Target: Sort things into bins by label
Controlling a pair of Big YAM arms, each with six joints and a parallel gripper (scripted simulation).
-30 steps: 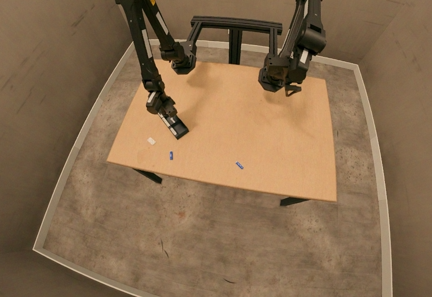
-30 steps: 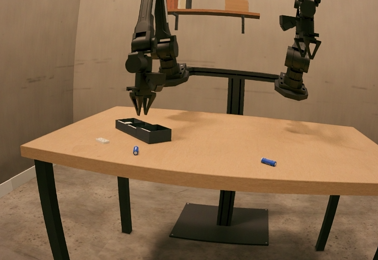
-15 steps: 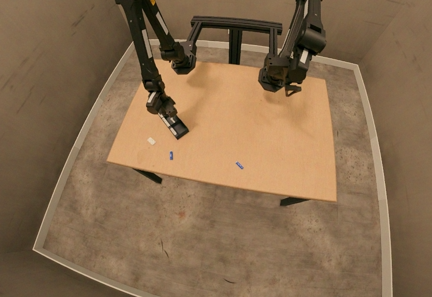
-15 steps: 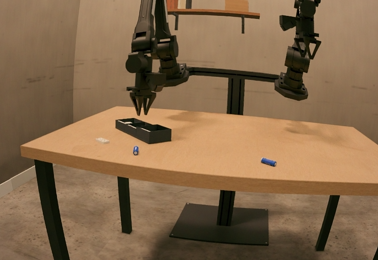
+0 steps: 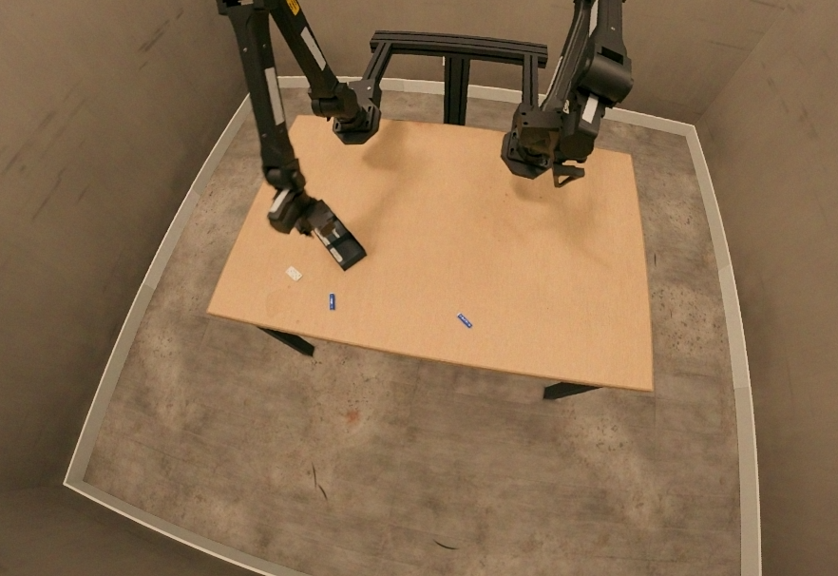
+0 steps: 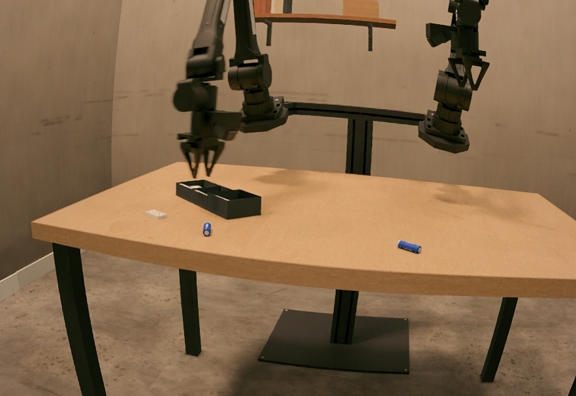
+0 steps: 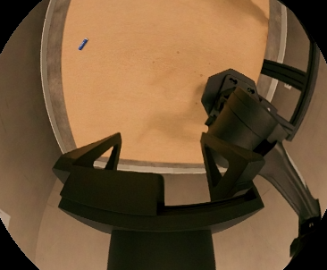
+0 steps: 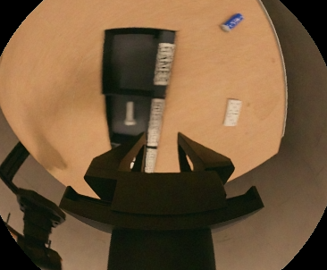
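Right now the flat white block is 110 mm ahead of my right hand, 70 mm below it and 50 mm to the right of it. The rest, counted from my right hand: eraser (100 mm behind, 60 mm below, 50 mm to the right); then black bin tray (60 mm below, 40 mm behind, 20 mm to the left); then white bolt (60 mm below, 50 mm behind, 20 mm to the left).
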